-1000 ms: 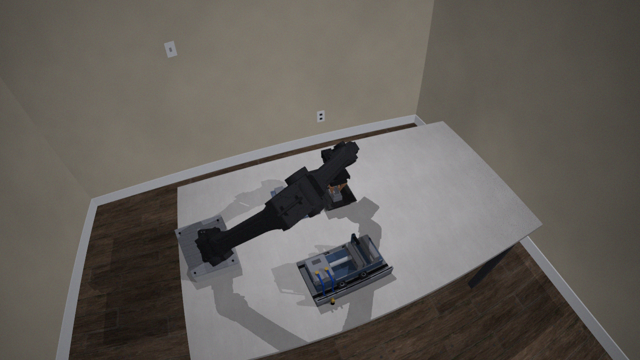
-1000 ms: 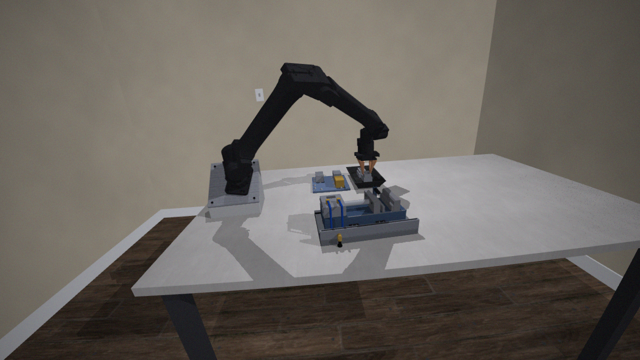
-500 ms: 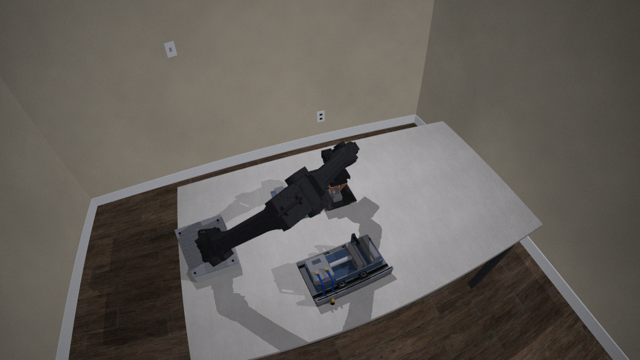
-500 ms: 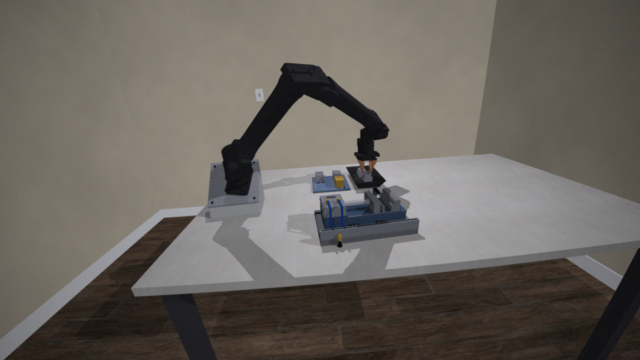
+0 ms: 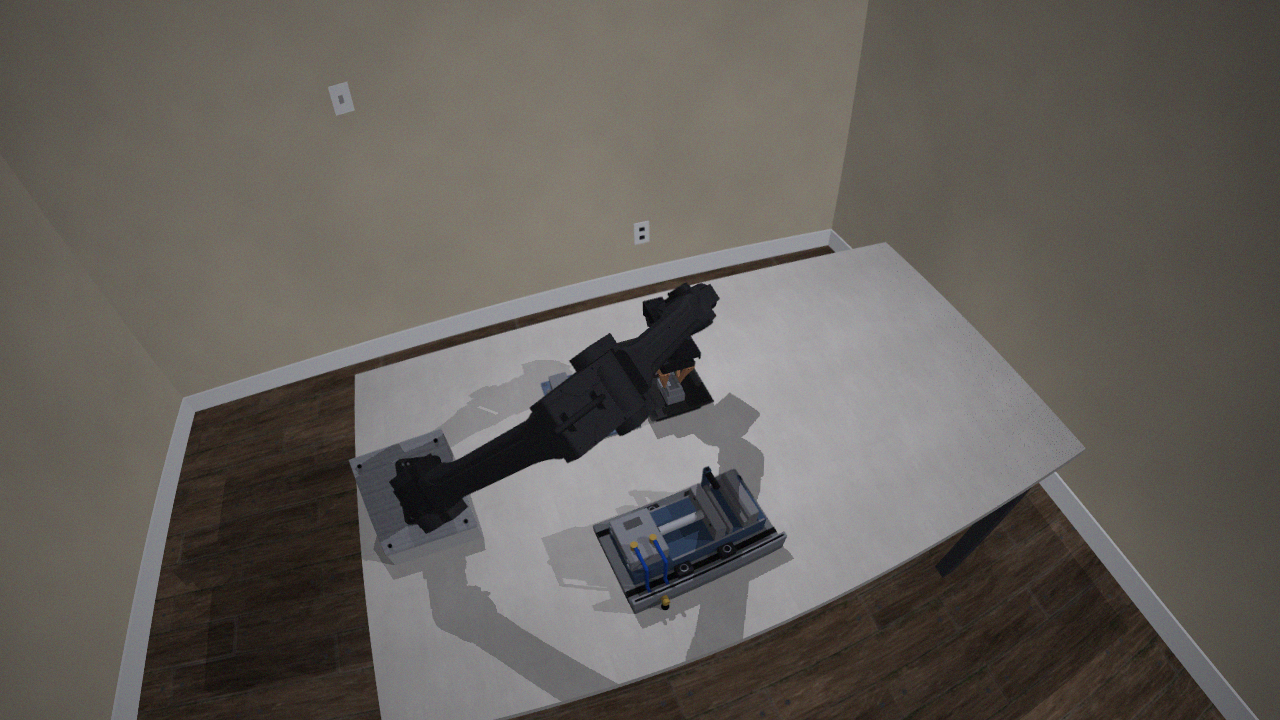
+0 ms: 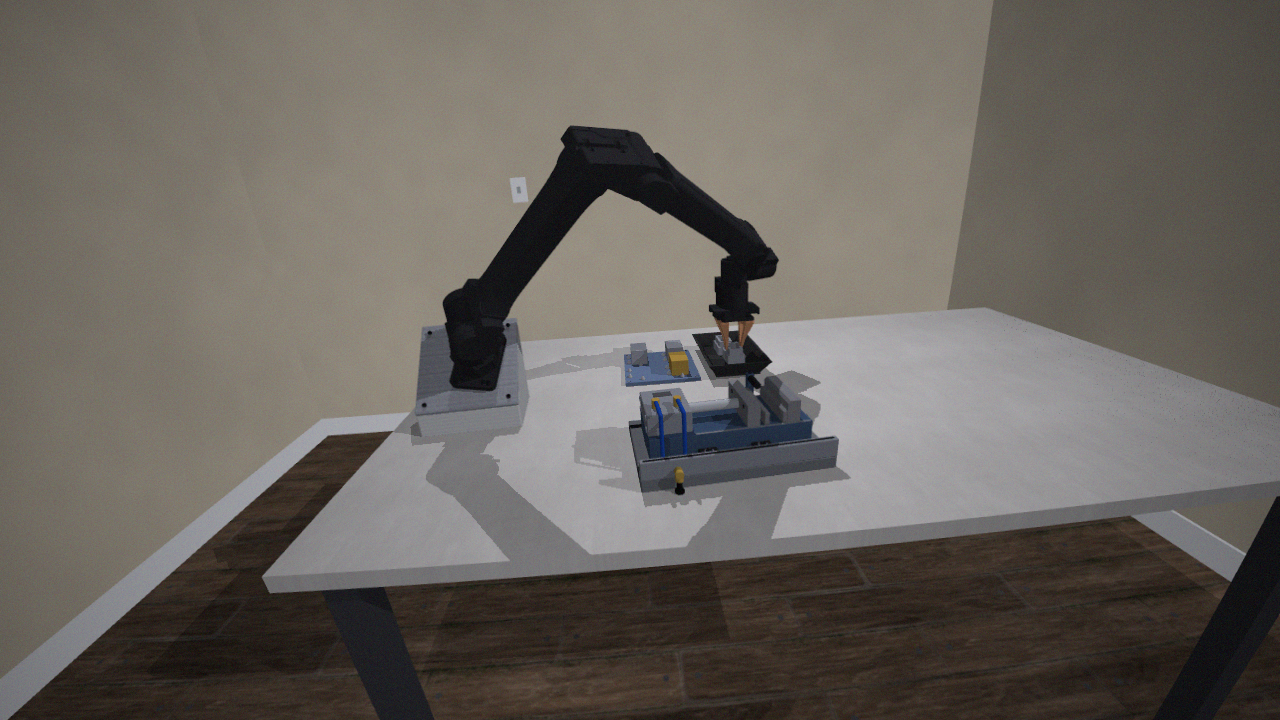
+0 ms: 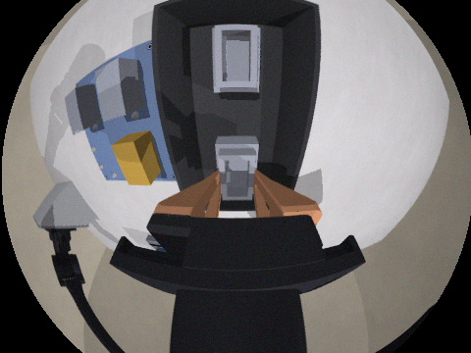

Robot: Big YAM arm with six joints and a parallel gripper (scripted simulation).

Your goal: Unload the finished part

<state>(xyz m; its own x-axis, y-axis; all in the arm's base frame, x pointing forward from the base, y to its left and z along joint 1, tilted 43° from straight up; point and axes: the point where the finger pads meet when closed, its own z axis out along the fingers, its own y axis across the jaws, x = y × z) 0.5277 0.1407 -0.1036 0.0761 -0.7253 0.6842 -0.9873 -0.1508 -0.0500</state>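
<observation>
Right now the yellow block is 13 cm behind my hand and 4 cm below it. Also, from my hand: blue fixture plate (17 cm behind, 6 cm below, 4 cm to the left).
</observation>
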